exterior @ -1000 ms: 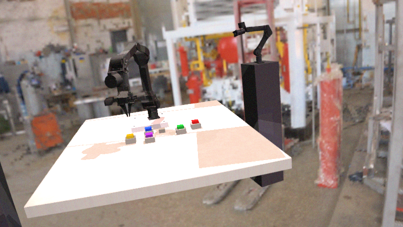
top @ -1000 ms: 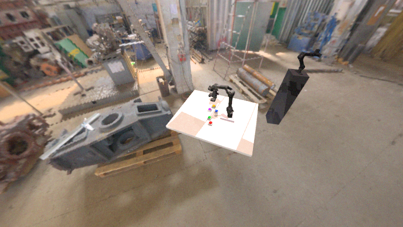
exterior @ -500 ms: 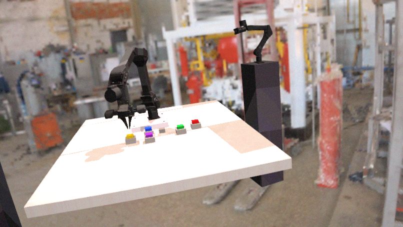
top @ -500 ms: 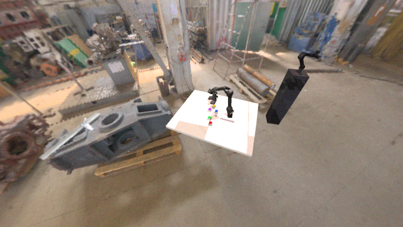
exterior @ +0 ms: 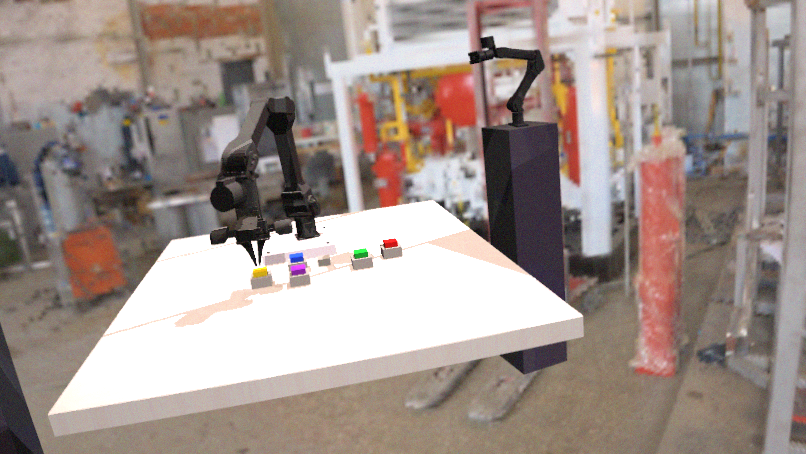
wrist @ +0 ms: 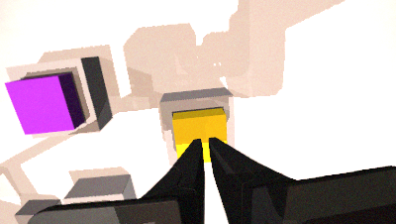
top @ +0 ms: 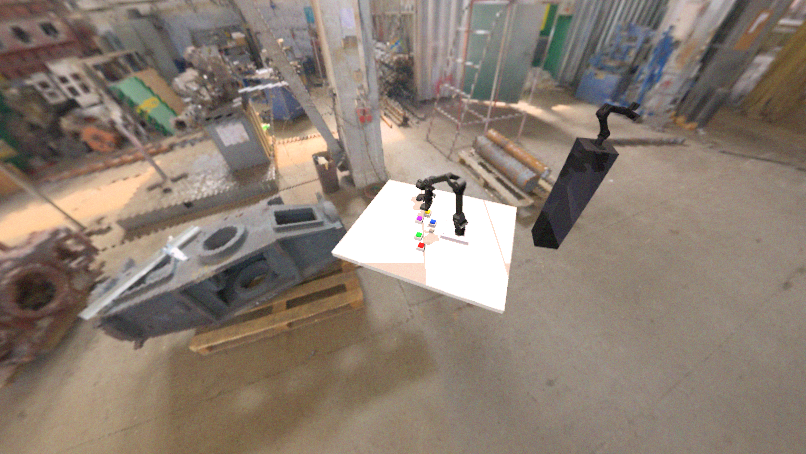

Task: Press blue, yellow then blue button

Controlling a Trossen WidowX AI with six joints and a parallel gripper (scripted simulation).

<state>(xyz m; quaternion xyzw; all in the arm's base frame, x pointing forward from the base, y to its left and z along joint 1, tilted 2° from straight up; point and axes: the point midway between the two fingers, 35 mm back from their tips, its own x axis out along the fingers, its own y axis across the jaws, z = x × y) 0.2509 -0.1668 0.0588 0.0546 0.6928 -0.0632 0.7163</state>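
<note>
Right now the yellow button is 2 cm below my gripper tip. Also, from my gripper tip: small grey block 17 cm to the left, 6 cm behind, 4 cm below; purple button 9 cm to the left, 4 cm ahead, 2 cm below; blue button 10 cm to the left, 6 cm behind, 2 cm below.
</note>
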